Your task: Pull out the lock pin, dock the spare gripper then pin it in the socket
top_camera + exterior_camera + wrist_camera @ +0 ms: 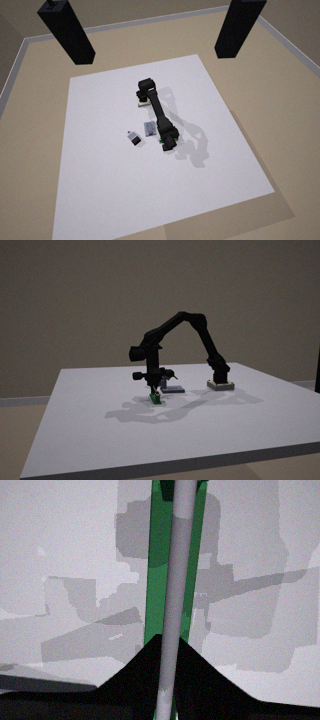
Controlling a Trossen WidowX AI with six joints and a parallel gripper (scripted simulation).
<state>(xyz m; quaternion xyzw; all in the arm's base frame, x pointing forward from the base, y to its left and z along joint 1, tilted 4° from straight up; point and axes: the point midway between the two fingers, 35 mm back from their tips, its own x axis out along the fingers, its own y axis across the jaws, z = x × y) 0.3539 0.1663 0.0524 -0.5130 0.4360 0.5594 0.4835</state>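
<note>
My gripper tip is 20 mm to the right of the green cradle. From my gripper tip the other things lie so: spare gripper: 240 mm to the right, 30 mm behind; grey mount: 110 mm to the right, 80 mm behind, 30 mm above.
</note>
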